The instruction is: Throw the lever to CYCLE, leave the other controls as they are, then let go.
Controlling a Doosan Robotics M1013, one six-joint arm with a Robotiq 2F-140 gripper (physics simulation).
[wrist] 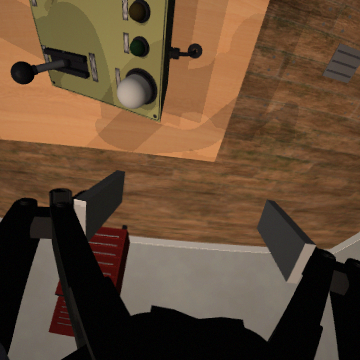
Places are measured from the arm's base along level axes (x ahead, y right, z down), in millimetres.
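Pixels of known places: gripper, fingertip midpoint: (pixel 192 200).
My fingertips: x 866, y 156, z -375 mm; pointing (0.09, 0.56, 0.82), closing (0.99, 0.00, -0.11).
Note:
Behind a point stands the place of what it marks.
The lever (pixel 50 65) {x 604, y 160, z -114 mm} has a black ball knob and a grey shaft. It comes out of a black slotted base on the olive-green control panel (pixel 70 25) {x 648, y 96, z -93 mm}, at the upper left, and its knob points left in the view. The labels are too small to read, so I cannot tell which one marks CYCLE. A white domed control (pixel 134 91) {x 777, y 161, z -188 mm}, a green button (pixel 139 46) {x 781, y 103, z -162 mm} and a dark amber button (pixel 139 11) {x 781, y 58, z -163 mm} sit on the panel's right part. My gripper (pixel 192 200) {x 866, y 157, z -375 mm} is wide open, below and to the right of the lever in the view, apart from it, with no object between its fingers.
The panel is on a light wooden board (pixel 200 142) {x 928, y 406, z 3 mm} above a darker wooden surface (pixel 300 150). A small black fitting with a round end (pixel 195 51) {x 869, y 148, z -8 mm} sticks out from the panel's right side. A grey slotted plate (pixel 343 63) is at the upper right. A red slatted object (pixel 112 255) shows behind the left finger.

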